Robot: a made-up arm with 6 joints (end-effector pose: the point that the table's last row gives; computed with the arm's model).
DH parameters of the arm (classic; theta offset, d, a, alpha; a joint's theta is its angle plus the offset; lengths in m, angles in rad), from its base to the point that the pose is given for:
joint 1: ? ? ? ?
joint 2: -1.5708 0 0.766 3.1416
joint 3: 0 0 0 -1.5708
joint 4: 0 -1.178 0 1.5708
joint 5: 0 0.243 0 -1.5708
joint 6: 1.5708 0 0 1.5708
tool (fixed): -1.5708 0 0 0
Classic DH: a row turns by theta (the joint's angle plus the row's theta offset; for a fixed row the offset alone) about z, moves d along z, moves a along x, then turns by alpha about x.
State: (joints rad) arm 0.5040 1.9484 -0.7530 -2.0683 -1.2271 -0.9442
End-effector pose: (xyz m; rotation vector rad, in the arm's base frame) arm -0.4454 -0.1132 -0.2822 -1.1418 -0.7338 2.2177
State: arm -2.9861 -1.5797 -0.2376 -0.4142 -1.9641 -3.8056
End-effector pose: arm 0.3643 0.2823 1.4273 -0.4223 2.2467 -0.6658
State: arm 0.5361 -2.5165 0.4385 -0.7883 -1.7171 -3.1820
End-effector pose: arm -1.2655 -0.9512 0.0757 1.9317 1.4118 1.7056
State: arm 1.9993 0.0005 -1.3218 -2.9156 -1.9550 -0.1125
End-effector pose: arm -0.3140 0.1175 -0.0802 -1.0695 -2.3054 -0.3001
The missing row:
joint 1: 0 0.309 0 -1.5708
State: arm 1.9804 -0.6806 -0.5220 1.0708 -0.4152 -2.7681
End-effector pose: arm -0.1510 0.6403 1.3010 1.2570 1.3720 1.1316
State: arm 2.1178 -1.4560 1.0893 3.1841 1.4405 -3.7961
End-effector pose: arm 0.6924 -1.6037 1.0668 1.5599 -0.0019 2.0934
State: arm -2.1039 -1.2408 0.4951 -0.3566 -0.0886 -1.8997
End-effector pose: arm 0.2280 0.8345 1.7331 0.0778 -1.4950 0.1551
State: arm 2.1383 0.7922 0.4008 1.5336 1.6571 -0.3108
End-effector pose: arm -0.9206 1.4610 0.6220 -0.4326 1.0566 -2.3334
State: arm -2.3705 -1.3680 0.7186 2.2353 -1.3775 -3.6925
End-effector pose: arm 1.1785 0.9363 1.3937 -1.6729 -1.7165 1.0212
